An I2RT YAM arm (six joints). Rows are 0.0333 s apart.
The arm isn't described. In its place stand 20 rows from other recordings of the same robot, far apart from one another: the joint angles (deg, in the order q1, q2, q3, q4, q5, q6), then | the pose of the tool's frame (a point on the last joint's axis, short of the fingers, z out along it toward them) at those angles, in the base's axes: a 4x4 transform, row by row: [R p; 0 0 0 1], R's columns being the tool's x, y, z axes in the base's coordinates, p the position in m.
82.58, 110.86, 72.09, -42.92, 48.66, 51.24 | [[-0.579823 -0.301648 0.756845 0.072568], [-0.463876 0.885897 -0.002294 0.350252], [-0.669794 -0.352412 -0.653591 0.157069], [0 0 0 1]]
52.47, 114.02, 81.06, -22.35, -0.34, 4.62 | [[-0.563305 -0.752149 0.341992 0.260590], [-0.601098 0.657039 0.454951 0.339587], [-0.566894 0.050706 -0.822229 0.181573], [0 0 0 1]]
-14.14, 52.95, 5.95, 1.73, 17.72, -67.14 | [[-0.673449 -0.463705 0.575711 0.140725], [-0.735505 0.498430 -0.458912 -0.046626], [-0.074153 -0.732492 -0.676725 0.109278], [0 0 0 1]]
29.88, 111.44, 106.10, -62.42, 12.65, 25.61 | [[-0.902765 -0.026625 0.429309 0.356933], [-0.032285 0.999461 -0.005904 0.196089], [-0.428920 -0.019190 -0.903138 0.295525], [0 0 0 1]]
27.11, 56.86, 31.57, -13.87, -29.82, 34.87 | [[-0.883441 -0.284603 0.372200 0.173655], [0.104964 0.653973 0.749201 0.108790], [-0.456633 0.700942 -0.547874 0.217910], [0 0 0 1]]
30.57, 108.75, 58.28, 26.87, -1.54, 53.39 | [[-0.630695 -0.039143 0.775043 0.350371], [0.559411 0.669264 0.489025 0.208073], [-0.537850 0.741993 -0.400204 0.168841], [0 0 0 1]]
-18.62, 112.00, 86.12, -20.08, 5.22, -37.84 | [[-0.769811 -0.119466 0.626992 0.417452], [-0.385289 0.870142 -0.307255 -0.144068], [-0.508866 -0.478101 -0.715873 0.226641], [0 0 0 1]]
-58.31, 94.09, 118.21, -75.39, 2.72, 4.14 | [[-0.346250 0.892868 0.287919 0.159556], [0.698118 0.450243 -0.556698 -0.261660], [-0.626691 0.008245 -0.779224 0.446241], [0 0 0 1]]
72.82, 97.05, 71.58, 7.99, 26.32, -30.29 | [[0.292302 -0.676321 0.676129 0.133351], [-0.585118 0.432751 0.685830 0.377883], [-0.756436 -0.596085 -0.269234 0.292503], [0 0 0 1]]
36.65, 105.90, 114.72, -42.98, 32.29, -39.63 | [[-0.251309 -0.402839 0.880094 0.341387], [-0.859038 0.511794 -0.011037 0.230295], [-0.445980 -0.758807 -0.474672 0.405808], [0 0 0 1]]
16.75, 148.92, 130.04, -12.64, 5.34, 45.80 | [[-0.500263 0.211810 0.839568 0.566527], [0.594865 0.788643 0.155492 0.167046], [-0.629185 0.577216 -0.520527 0.170063], [0 0 0 1]]
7.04, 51.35, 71.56, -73.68, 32.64, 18.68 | [[-0.686481 0.459496 0.563566 0.127597], [0.186975 0.860522 -0.473859 -0.003589], [-0.702698 -0.219923 -0.676646 0.377072], [0 0 0 1]]
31.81, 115.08, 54.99, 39.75, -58.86, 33.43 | [[-0.772409 -0.633921 -0.039095 0.317679], [-0.143849 0.114655 0.982935 0.232902], [-0.618621 0.764852 -0.179750 0.138040], [0 0 0 1]]
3.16, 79.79, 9.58, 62.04, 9.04, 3.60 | [[-0.135282 0.109564 0.984731 0.220633], [0.054636 0.993180 -0.102998 0.006579], [-0.989300 0.039868 -0.140345 0.147593], [0 0 0 1]]
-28.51, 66.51, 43.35, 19.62, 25.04, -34.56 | [[-0.500578 0.631066 0.592602 0.229781], [-0.312974 0.506314 -0.803550 -0.141960], [-0.807136 -0.587709 -0.055942 0.307869], [0 0 0 1]]
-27.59, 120.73, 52.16, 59.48, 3.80, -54.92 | [[-0.506115 0.184339 0.842536 0.360878], [-0.656841 0.550705 -0.515057 -0.191244], [-0.558934 -0.814091 -0.157638 0.116989], [0 0 0 1]]
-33.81, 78.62, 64.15, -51.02, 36.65, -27.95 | [[-0.973512 0.221770 -0.055605 0.206430], [0.199383 0.704443 -0.681180 -0.163821], [-0.111894 -0.674224 -0.730001 0.275870], [0 0 0 1]]
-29.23, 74.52, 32.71, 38.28, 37.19, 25.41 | [[0.344302 0.849992 0.398710 0.228878], [0.199048 0.348935 -0.915764 -0.152731], [-0.917516 0.394662 -0.049050 0.243012], [0 0 0 1]]
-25.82, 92.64, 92.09, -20.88, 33.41, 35.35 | [[0.209045 0.863150 0.459644 0.328367], [0.435379 0.338726 -0.834092 -0.180657], [-0.875640 0.374482 -0.304988 0.396972], [0 0 0 1]]
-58.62, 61.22, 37.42, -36.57, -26.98, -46.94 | [[-0.779581 0.109012 0.616741 0.114570], [0.027720 0.989776 -0.139909 -0.156826], [-0.625687 -0.091975 -0.774633 0.209020], [0 0 0 1]]
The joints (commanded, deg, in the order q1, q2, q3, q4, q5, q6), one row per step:
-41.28, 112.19, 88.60, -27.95, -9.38, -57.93
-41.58, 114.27, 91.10, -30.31, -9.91, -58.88
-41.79, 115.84, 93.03, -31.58, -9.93, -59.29
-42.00, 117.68, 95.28, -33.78, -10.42, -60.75
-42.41, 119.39, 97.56, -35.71, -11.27, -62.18
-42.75, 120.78, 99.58, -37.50, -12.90, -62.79
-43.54, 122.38, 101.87, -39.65, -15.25, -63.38
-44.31, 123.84, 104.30, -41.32, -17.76, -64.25
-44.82, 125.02, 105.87, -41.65, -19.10, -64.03
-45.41, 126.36, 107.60, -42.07, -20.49, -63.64
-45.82, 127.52, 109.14, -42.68, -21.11, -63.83
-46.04, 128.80, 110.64, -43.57, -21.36, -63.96
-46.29, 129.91, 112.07, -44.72, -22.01, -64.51
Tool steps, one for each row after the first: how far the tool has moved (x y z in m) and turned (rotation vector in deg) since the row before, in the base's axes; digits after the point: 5 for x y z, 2 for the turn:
0.00333, -0.00557, -0.00416, 1.07, 1.43, 0.77
0.00298, -0.00482, -0.00252, 0.39, 0.77, 0.13
0.00285, -0.00437, -0.00393, 0.71, 1.42, 1.25
0.00195, -0.00546, -0.00261, 0.69, 0.85, 1.23
0.00175, -0.00397, -0.00145, 1.49, 0.04, 1.03
-0.00033, -0.00651, -0.00195, 2.16, -0.22, 0.90
0.00018, -0.00683, 0.00031, 1.59, -0.90, 1.19
0.00097, -0.00575, -0.00108, 0.91, -0.89, -0.04
0.00069, -0.00651, -0.00166, 1.10, -0.87, -0.23
0.00063, -0.00506, -0.00163, 0.43, -0.21, 0.05
0.00129, -0.00381, -0.00323, 0.56, 0.32, 0.01
0.00058, -0.00315, -0.00243, 0.68, 0.19, 0.51

